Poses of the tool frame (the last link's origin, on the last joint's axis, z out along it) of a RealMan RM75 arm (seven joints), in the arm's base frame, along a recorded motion.
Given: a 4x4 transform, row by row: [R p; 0 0 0 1], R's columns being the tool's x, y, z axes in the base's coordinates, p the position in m. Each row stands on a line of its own.
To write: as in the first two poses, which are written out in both.
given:
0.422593 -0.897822 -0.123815 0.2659
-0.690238 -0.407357 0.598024 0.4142
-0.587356 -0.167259 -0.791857 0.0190
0 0 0 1
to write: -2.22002 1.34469 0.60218 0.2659 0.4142 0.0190
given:
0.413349 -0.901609 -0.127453 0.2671
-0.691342 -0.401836 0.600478 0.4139
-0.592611 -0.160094 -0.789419 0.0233
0 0 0 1
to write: -2.21351 1.35376 0.61194 0.2671 0.4139 0.0233
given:
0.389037 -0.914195 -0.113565 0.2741
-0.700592 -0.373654 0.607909 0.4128
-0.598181 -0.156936 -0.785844 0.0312
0 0 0 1
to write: -2.18508 1.38450 0.61024 0.2741 0.4128 0.0312
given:
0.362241 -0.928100 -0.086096 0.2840
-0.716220 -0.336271 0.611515 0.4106
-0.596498 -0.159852 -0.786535 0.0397
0 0 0 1
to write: -2.15197 1.42393 0.59110 0.2840 0.4106 0.0397
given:
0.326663 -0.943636 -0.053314 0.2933
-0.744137 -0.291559 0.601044 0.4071
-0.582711 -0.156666 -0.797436 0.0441
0 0 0 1
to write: -2.12271 1.48310 0.55889 0.2933 0.4071 0.0441
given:
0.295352 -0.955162 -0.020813 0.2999
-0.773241 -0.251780 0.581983 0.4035
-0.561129 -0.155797 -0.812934 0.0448
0 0 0 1
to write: -2.10211 1.53949 0.51833 0.2999 0.4035 0.0448
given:
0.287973 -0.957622 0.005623 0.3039
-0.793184 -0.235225 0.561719 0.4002
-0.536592 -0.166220 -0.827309 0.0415
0 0 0 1
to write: -2.10083 1.56483 0.47457 0.3039 0.4002 0.0415
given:
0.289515 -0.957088 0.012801 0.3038
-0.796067 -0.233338 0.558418 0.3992
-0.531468 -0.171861 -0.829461 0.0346
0 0 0 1
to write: -2.10090 1.56578 0.46323 0.3038 0.3992 0.0346
